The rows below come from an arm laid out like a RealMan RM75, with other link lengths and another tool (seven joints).
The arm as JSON. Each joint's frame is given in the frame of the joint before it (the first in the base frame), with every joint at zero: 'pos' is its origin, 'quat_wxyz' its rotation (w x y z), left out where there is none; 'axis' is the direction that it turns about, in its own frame. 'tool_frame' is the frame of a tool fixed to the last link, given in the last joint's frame.
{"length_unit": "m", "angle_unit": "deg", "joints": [
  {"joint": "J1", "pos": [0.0, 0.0, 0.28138], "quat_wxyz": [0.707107, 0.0, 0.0, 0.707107], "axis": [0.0, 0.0, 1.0]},
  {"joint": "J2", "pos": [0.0, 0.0, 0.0], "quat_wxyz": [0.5, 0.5, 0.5, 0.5], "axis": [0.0, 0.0, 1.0]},
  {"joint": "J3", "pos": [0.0, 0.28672, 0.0], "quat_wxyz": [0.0, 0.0, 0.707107, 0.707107], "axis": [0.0, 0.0, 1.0]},
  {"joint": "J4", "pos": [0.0, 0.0, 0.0], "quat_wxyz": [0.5, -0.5, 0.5, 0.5], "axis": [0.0, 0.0, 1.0]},
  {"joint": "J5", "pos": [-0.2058, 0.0, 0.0], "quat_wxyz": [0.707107, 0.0, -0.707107, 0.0], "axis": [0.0, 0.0, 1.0]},
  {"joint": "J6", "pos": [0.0, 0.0, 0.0], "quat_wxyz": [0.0, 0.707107, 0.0, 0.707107], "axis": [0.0, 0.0, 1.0]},
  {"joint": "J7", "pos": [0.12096, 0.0, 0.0], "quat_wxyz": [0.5, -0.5, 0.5, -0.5], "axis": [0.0, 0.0, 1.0]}
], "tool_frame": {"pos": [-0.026, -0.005, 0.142], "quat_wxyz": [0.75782, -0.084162, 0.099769, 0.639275]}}
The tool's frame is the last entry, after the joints.
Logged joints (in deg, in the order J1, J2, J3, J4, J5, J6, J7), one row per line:
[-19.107 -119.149 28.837 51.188 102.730 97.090 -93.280]
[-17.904 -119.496 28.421 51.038 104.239 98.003 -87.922]
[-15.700 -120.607 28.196 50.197 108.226 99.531 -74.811]
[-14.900 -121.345 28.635 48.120 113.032 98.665 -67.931]
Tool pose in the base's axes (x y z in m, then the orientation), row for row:
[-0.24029 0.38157 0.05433 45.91 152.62 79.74]
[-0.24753 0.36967 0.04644 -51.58 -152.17 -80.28]
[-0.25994 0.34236 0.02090 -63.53 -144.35 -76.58]
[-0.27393 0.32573 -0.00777 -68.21 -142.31 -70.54]
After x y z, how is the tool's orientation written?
As a rotation vector, in degrees.
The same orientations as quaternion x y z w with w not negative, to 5 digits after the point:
[0.25758 0.85630 0.44739 0.01561]
[-0.28717 -0.84720 -0.44696 0.00337]
[-0.36206 -0.82266 -0.43643 0.04082]
[-0.39383 -0.82167 -0.40728 0.06227]

